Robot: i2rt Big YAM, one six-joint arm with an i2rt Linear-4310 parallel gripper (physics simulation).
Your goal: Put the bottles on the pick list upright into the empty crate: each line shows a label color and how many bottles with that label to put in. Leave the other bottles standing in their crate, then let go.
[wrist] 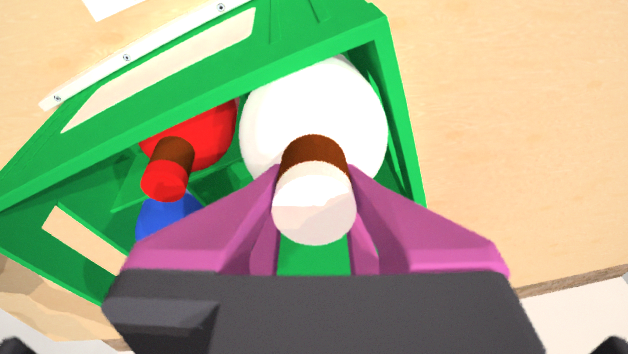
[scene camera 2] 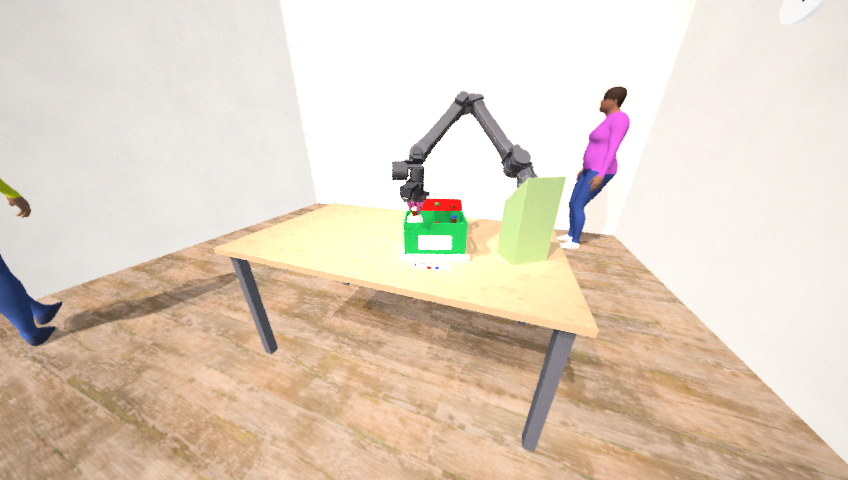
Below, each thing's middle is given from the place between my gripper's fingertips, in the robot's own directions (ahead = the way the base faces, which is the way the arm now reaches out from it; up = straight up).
Now: hand 150 mm to the left of the blue bottle [wrist: 154,215], 140 mm past it and 120 mm above it.
